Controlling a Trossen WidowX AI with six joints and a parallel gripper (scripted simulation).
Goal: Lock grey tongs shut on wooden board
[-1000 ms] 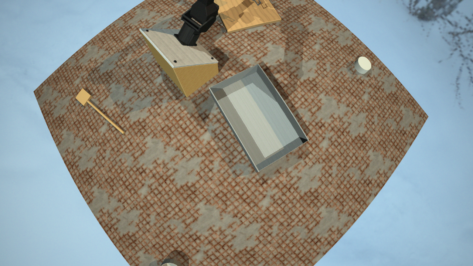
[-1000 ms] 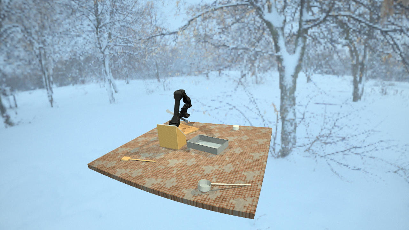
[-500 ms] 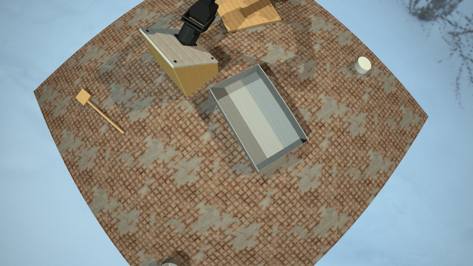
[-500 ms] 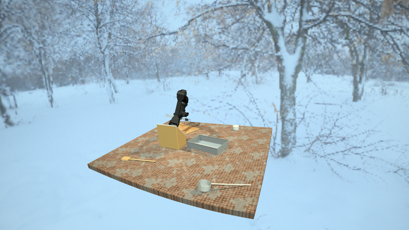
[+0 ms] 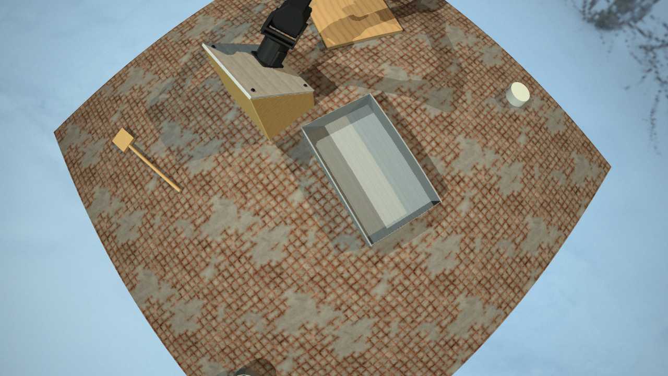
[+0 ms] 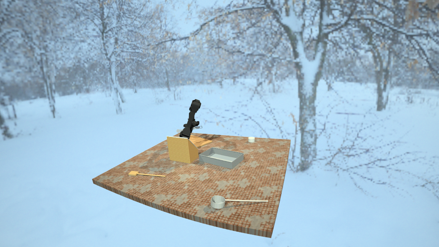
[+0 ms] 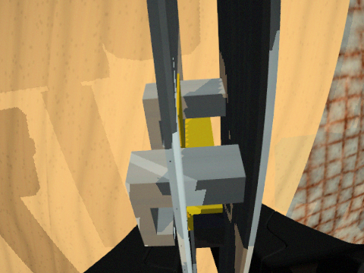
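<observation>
My gripper tip is 90 mm above the wooden board and 10 mm to the right of it. Round my gripper tip: small white cylinder (560 mm ahead, 220 mm to the left, 80 mm below); yellow piece (50 mm above, 40 mm ahead, 10 mm to the left); grey roasting tin (480 mm ahead, 280 mm to the right, 70 mm below).
</observation>
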